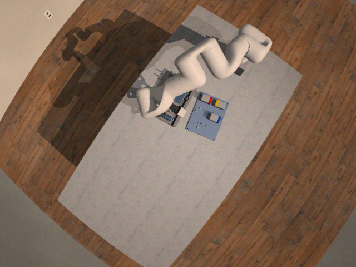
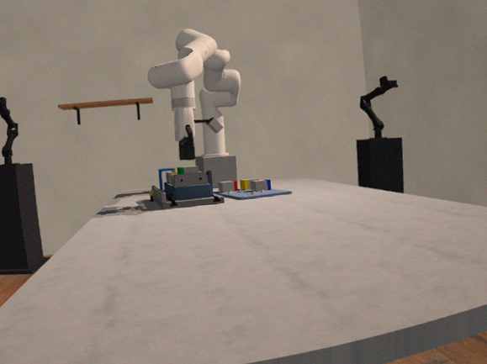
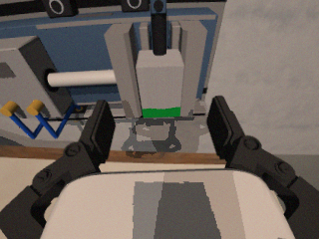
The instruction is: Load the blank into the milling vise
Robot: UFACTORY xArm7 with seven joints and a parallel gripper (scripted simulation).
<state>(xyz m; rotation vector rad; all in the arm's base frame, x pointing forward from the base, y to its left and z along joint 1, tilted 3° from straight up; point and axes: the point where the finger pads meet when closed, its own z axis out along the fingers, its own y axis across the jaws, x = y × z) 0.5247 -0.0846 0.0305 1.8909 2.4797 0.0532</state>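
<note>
Now: the green-ended blank 50 mm below my hand. Also, from my hand: milling vise: 110 mm below, 70 mm behind, 20 mm to the right; then fixed jaw: 70 mm below, 30 mm ahead, 10 mm to the left; then work stop rod: 60 mm below, 50 mm to the left, 10 mm behind.
</note>
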